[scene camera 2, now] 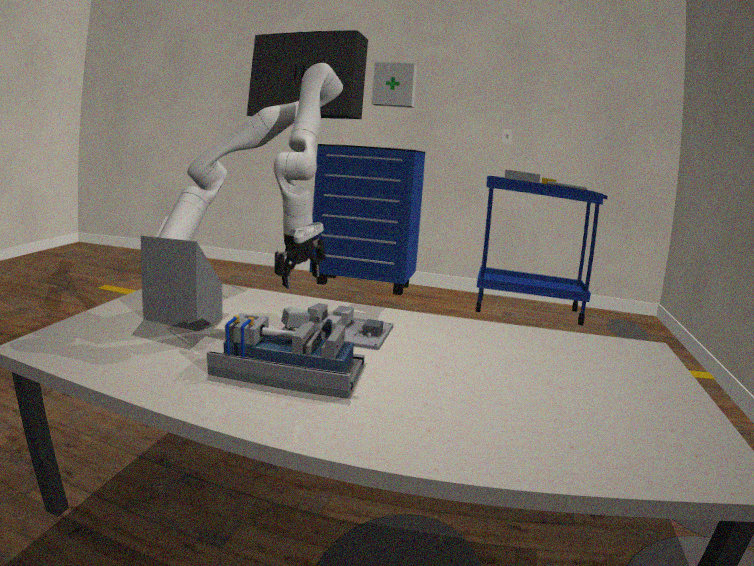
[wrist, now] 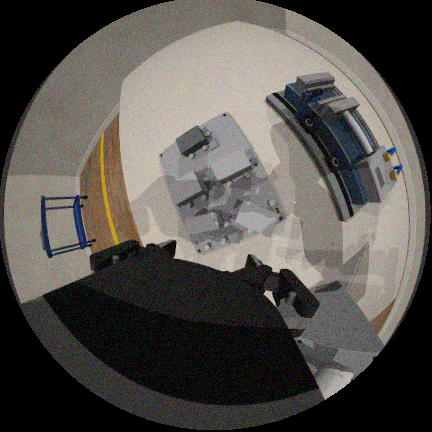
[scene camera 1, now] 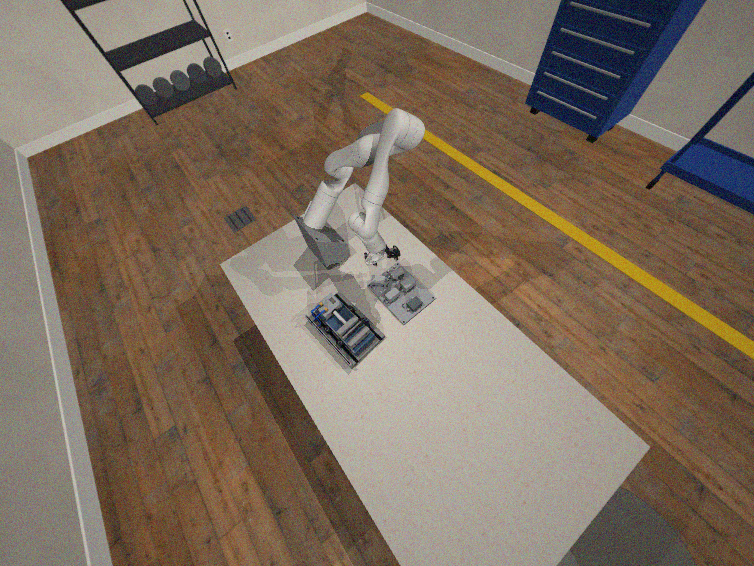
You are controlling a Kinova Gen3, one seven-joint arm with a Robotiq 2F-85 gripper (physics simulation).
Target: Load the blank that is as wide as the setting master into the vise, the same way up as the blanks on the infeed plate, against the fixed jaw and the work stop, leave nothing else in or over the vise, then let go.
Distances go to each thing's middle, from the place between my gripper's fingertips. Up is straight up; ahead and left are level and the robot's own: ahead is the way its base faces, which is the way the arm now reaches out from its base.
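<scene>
There's the grey infeed plate (scene camera 1: 398, 307), and my hand is 20 mm to the left of it, 100 mm above it and 110 mm short of it.
</scene>
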